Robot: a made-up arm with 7 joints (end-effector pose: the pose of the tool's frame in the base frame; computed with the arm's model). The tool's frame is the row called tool. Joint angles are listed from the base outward.
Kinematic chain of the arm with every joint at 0, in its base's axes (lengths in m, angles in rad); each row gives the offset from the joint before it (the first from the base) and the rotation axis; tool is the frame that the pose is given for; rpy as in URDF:
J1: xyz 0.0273 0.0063 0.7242 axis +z
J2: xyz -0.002 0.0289 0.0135 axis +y
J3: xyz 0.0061 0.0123 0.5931 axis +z
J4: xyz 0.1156 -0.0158 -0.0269 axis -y
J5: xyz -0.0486 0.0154 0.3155 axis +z
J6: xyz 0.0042 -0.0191 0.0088 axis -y
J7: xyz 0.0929 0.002 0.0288 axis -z
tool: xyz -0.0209 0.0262 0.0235 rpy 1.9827 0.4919 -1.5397
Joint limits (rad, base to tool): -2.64..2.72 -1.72..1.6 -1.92..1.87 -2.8..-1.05 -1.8..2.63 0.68..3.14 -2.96..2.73
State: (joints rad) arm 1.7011 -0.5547 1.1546 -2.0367 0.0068 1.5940 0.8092
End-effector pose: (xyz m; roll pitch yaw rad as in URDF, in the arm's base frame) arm -0.4965 -0.1329 1.2436 2.1961 0.0024 0.4459
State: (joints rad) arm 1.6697 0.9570 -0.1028 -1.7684 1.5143 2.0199 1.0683
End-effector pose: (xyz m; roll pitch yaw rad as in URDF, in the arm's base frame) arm 0.0529 0.7588 0.6382 1.1354 -0.1769 -2.3909
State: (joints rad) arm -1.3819 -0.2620 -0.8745 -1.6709 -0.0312 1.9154 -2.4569
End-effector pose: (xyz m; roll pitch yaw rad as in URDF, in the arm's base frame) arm -0.3320 -0.1855 1.4464 1.7672 0.0959 -1.4238
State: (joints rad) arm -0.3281 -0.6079 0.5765 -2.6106 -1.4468 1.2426 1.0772
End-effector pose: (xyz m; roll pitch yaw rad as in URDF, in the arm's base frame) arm 0.2378 0.2025 1.0821 -2.8227 -0.9764 -2.9863
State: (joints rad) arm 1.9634 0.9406 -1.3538 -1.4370 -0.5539 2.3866 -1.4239
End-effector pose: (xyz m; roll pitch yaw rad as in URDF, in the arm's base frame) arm 0.1171 0.7598 1.0868 0.5931 -0.0442 0.9364
